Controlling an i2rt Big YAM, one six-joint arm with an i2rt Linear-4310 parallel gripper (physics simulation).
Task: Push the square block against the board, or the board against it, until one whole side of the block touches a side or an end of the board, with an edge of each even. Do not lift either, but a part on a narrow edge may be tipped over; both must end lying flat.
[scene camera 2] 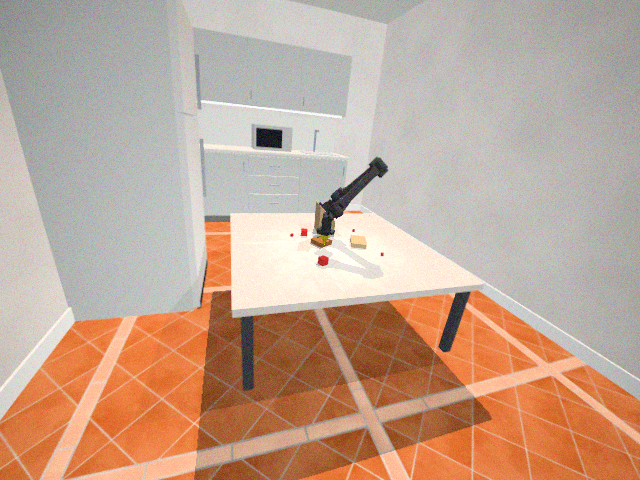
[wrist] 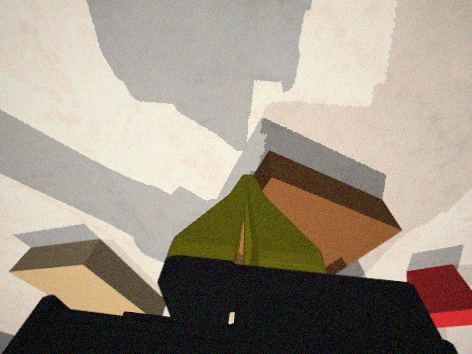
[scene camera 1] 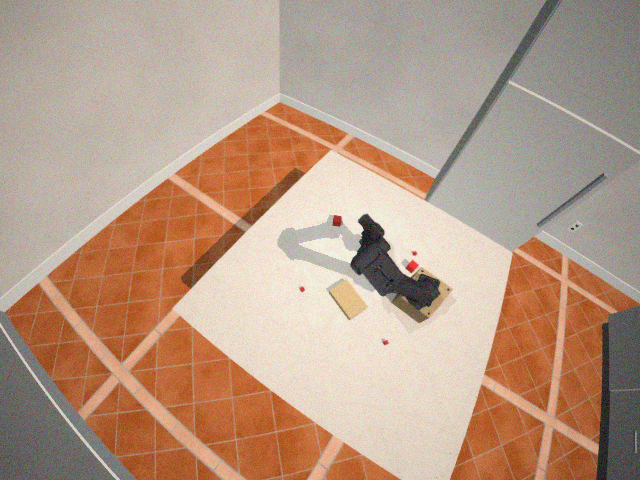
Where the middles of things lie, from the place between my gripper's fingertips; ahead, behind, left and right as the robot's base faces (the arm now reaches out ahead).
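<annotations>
There is a tan board [scene camera 1: 345, 296], and counting from my hand I find it 26 cm to the left, 1 cm behind and 1 cm below. As for the brown square block [wrist: 345, 223], my hand is 1 cm above it and 1 cm to the right of it, and also 7 cm past it.
</annotations>
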